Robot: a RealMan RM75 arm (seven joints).
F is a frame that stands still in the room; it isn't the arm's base.
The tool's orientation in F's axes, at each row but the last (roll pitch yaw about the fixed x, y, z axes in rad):
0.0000 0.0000 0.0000
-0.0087 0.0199 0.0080
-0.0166 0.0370 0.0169
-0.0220 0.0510 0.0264
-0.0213 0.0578 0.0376
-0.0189 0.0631 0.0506
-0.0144 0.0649 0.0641
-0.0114 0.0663 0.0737
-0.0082 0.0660 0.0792
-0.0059 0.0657 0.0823
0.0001 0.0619 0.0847
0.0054 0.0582 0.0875
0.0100 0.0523 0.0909
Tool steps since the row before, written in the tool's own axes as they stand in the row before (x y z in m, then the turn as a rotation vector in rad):
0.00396 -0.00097 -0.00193 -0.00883 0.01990 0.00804
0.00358 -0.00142 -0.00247 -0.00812 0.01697 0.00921
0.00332 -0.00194 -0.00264 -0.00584 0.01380 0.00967
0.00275 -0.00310 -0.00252 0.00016 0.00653 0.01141
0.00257 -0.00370 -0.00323 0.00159 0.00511 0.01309
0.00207 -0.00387 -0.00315 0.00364 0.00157 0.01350
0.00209 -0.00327 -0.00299 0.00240 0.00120 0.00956
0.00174 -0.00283 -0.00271 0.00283 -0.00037 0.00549
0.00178 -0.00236 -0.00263 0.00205 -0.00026 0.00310
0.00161 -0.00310 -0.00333 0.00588 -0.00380 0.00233
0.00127 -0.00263 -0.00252 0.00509 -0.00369 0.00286
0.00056 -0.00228 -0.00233 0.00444 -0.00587 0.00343
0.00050 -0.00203 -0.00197 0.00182 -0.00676 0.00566
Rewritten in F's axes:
0.00396 -0.00097 -0.00193 -0.00883 0.01990 0.00804
0.00354 -0.00141 -0.00253 -0.00807 0.01699 0.00922
0.00325 -0.00193 -0.00273 -0.00572 0.01386 0.00965
0.00270 -0.00308 -0.00259 0.00055 0.00680 0.01124
0.00252 -0.00368 -0.00329 0.00213 0.00547 0.01286
0.00207 -0.00383 -0.00320 0.00438 0.00205 0.01321
0.00210 -0.00318 -0.00307 0.00292 0.00153 0.00937
0.00177 -0.00274 -0.00279 0.00320 -0.00007 0.00529
0.00179 -0.00225 -0.00272 0.00226 -0.00006 0.00296
0.00164 -0.00299 -0.00341 0.00631 -0.00328 0.00196
0.00133 -0.00253 -0.00259 0.00555 -0.00323 0.00254
0.00062 -0.00222 -0.00237 0.00513 -0.00546 0.00313
0.00058 -0.00197 -0.00201 0.00272 -0.00660 0.00549

